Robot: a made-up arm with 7 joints.
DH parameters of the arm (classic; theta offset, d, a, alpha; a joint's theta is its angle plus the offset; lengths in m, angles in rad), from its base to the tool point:
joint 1: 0 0.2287 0 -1.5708
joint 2: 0 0 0 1.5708
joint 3: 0 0.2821 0.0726 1.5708
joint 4: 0 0 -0.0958 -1.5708
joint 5: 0 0.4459 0 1.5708
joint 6: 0 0 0.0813 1.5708
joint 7: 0 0 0 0
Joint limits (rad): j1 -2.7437..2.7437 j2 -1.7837..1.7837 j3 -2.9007..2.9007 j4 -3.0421..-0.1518 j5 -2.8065..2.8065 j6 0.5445..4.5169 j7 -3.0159..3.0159
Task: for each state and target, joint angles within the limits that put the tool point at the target. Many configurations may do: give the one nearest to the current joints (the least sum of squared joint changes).
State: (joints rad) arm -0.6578 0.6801 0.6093 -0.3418 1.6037 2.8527 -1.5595
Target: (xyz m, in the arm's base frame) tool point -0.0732 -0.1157 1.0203
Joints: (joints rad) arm -1.0809 -0.1408 -0.3019 -0.4618 1.4955 2.4169 -1.5595
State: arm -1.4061 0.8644 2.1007 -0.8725 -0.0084 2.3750 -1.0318
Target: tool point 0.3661 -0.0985 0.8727
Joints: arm -1.4860 0.8380 2.3975 -1.3974 -0.0522 2.5269 -1.0318
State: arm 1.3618 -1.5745 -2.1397 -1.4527 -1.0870 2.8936 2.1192
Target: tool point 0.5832 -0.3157 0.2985
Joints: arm 1.6704 -1.3165 -1.7497 -1.6414 -1.1421 2.9139 2.1192
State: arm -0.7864 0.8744 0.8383 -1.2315 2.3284 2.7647 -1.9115
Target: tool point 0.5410 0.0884 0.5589
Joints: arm -0.6947 0.1685 1.0512 -1.4144 2.4237 3.1398 -1.9115
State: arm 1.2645 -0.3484 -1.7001 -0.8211 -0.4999 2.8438 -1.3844
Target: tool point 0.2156 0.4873 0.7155
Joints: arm 1.9538 0.2254 -1.0983 -1.2902 -0.6874 3.1631 -1.3844
